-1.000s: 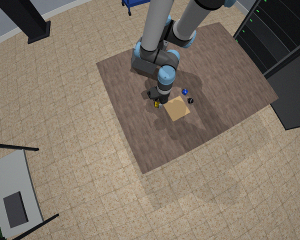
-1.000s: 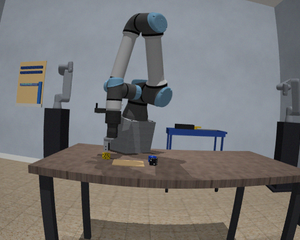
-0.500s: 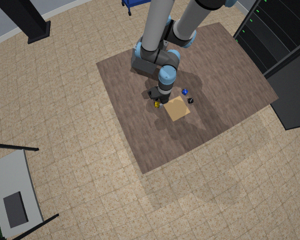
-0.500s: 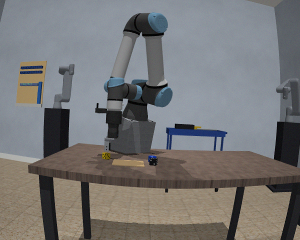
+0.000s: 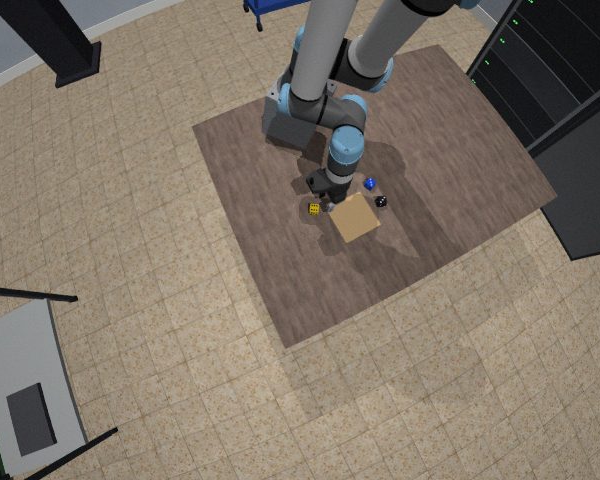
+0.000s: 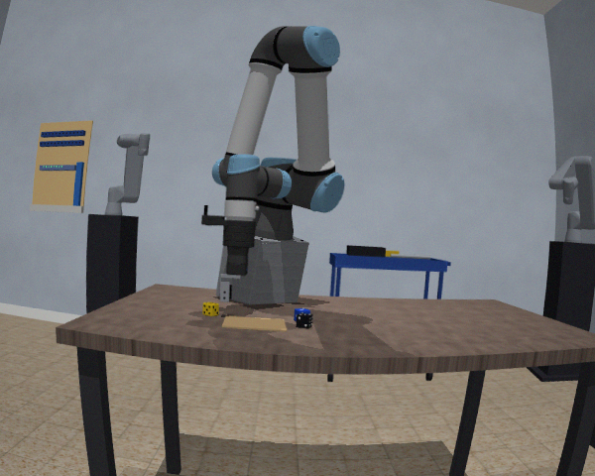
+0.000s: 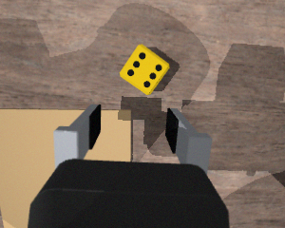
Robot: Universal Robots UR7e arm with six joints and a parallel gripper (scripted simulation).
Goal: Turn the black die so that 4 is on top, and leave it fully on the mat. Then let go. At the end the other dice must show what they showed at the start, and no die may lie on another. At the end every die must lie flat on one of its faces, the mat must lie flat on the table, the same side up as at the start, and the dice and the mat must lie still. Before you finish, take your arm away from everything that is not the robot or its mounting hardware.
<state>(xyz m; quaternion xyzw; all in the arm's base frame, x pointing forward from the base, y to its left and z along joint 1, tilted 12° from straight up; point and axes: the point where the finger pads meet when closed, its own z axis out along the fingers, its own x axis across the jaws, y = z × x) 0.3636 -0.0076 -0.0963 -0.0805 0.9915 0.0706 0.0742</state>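
Now: the yellow die 40 mm to the right of my hand and 40 mm below it. From my hand the other things lie so: blue die 180 mm to the left, 40 mm below, 40 mm behind; then black die 200 mm to the left, 40 mm below, 30 mm ahead; then tan mat 90 mm to the left, 60 mm below, 60 mm ahead.
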